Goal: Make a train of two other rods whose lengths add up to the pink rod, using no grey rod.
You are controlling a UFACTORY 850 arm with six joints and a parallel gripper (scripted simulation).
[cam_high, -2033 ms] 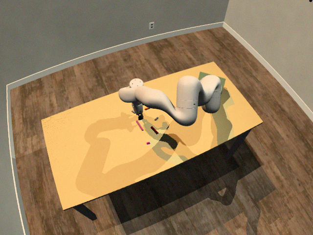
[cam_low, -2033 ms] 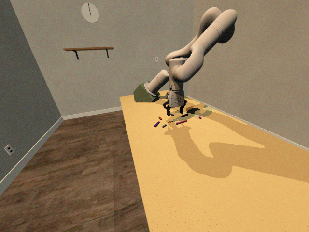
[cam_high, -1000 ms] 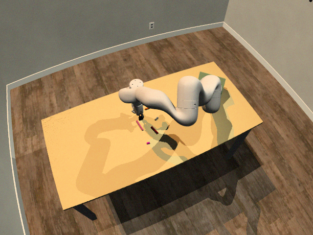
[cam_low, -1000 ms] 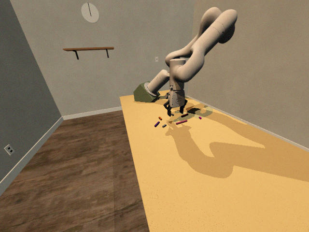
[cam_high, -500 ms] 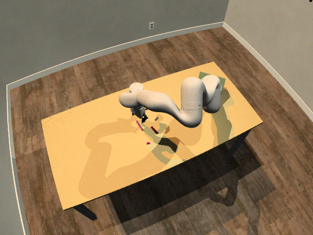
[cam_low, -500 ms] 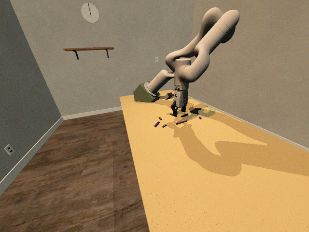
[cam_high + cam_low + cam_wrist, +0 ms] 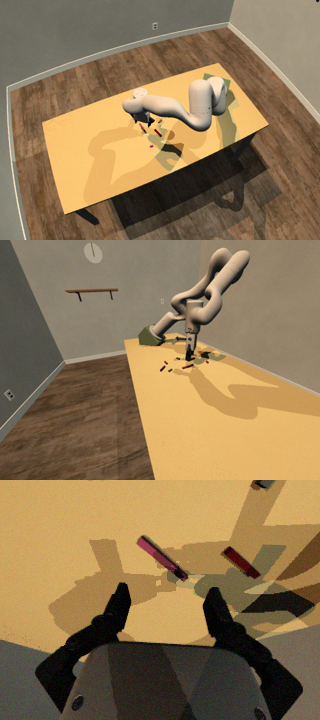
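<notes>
Right now the magenta rod is 140 mm to the left of my hand, 70 mm below it and 30 mm behind it. From my hand the other things lie so: orange rod 140 mm to the right, 80 mm behind, 70 mm below; pink rod 70 mm below, 10 mm to the right; red rod 100 mm behind, 70 mm below, 50 mm to the left.
</notes>
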